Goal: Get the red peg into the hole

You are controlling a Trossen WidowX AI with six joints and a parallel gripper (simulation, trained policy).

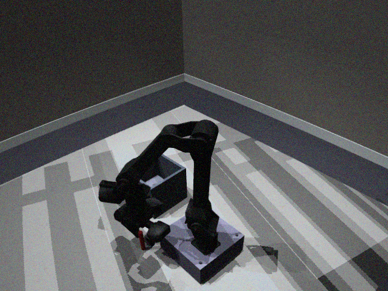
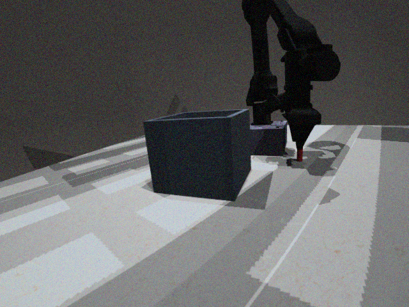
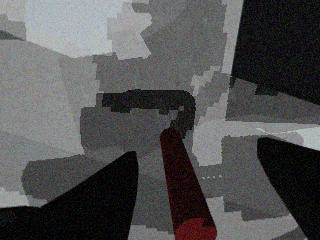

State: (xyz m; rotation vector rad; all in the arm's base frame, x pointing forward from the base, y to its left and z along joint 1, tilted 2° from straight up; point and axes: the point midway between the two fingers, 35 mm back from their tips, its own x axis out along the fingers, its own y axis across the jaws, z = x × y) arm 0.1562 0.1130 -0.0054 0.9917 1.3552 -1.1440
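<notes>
My gripper tip is 10 mm short of the red peg and 10 mm to the right of it. Also, from my gripper tip: plate (170 mm ahead, 170 mm to the right, 10 mm above).
</notes>
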